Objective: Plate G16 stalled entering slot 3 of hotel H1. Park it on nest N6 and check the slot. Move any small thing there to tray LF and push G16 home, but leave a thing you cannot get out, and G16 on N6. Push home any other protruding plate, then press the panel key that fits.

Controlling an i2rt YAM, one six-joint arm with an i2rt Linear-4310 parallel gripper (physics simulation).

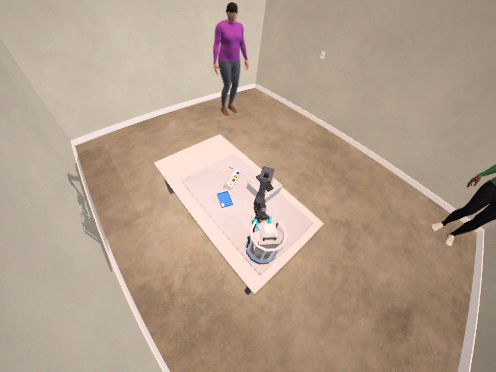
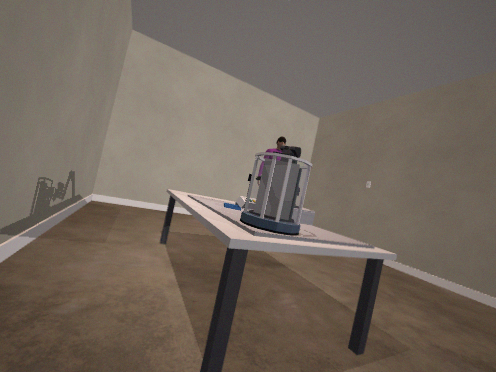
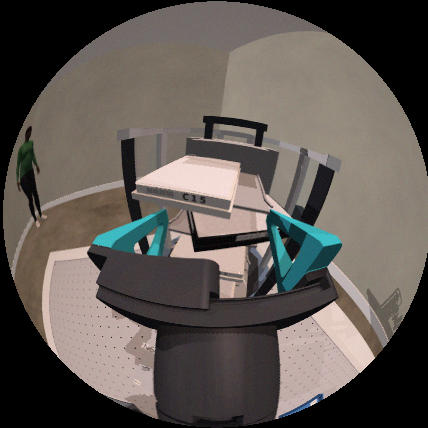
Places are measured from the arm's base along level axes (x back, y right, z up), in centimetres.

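Where they show: gripper, fingertip midpoint: (image 1: 264, 229) (image 3: 216, 214).
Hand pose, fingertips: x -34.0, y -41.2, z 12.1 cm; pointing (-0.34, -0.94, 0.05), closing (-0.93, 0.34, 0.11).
After its pixels a point has its place.
My gripper (image 1: 263, 221) @(x -34.0, y -41.2, z 12.1 cm) (image 3: 216, 214) @(x -34.0, y -41.2, z 12.1 cm) is open, its teal fingers on either side of a dark-edged plate (image 3: 227, 241) @(x -34.6, y -39.4, z 10.2 cm) in the round hotel (image 2: 270, 223) @(x -42.5, y -58.0, z -6.2 cm) (image 3: 129, 175) @(x -26.3, y -43.5, z 15.5 cm). The dark-edged plate sits slightly turned; no label can be read on it. I see a gap between it and the left finger; whether the right finger touches its corner I cannot tell. White plate C15 (image 3: 187, 179) @(x -31.5, y -42.5, z 15.0 cm) sits above it and sticks out toward me. Light plates (image 3: 212, 257) @(x -33.9, y -40.5, z 6.8 cm) show below. Whether a small thing lies in the slot is hidden. The N6 label (image 3: 148, 346) @(x -22.4, y -32.5, z -3.3 cm) shows at lower left.
A blue tray (image 1: 225, 199) @(x -37.8, y 7.3, z -9.0 cm) (image 2: 232, 206) @(x -40.3, y 0.1, z -7.8 cm) and a white panel (image 1: 228, 184) @(x -29.3, y 16.5, z -2.3 cm) with coloured keys lie farther along the table (image 1: 200, 152) @(x -29.7, y 78.1, z -10.5 cm). A pale box (image 1: 273, 193) @(x 1.4, y -12.7, z -3.0 cm) stands beside the arm. Hotel posts (image 3: 320, 190) @(x -39.4, y -35.8, z 17.0 cm) flank the plates. Two people stand away from the table.
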